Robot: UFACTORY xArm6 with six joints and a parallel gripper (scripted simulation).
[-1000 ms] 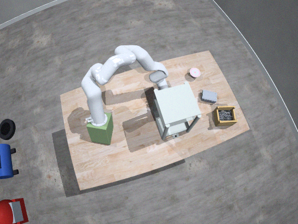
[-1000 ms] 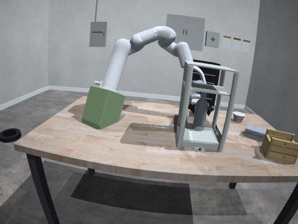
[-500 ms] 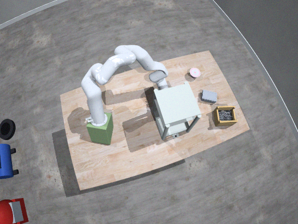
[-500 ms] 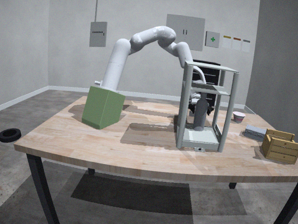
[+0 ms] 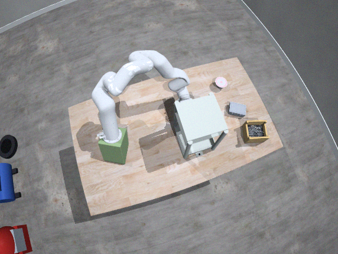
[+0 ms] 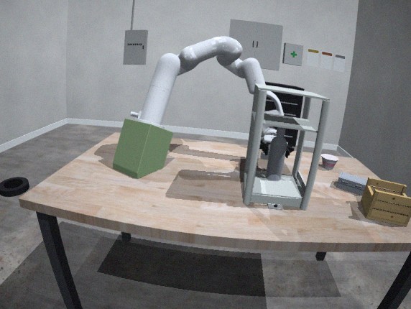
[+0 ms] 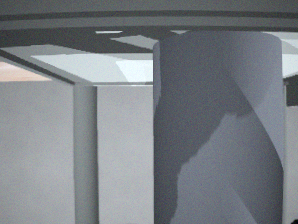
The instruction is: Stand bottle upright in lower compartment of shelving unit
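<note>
My gripper is now 3 cm below the grey bottle and 1 cm to the left of it. Also, from my hand: grey box 38 cm ahead, 11 cm below; then pale green shelving unit 7 cm to the right, 6 cm above, 1 cm behind.
</note>
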